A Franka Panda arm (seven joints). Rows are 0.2 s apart.
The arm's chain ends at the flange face. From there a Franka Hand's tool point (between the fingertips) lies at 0.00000 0.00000 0.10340 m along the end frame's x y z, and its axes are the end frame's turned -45 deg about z.
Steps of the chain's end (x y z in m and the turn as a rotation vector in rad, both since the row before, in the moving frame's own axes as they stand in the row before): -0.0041, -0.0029, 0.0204, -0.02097, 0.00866, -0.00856; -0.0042, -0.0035, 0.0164, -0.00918, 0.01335, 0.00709; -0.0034, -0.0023, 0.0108, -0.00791, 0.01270, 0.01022; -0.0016, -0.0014, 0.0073, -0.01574, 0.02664, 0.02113
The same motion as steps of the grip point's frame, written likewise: -0.0017, -0.0028, 0.0204, -0.02095, -0.00870, -0.00856; -0.0002, -0.0038, 0.0164, -0.01593, 0.00295, 0.00709; -0.0004, -0.0025, 0.0108, -0.01457, 0.00339, 0.01022; 0.0006, 0.0010, 0.0073, -0.02997, 0.00771, 0.02113
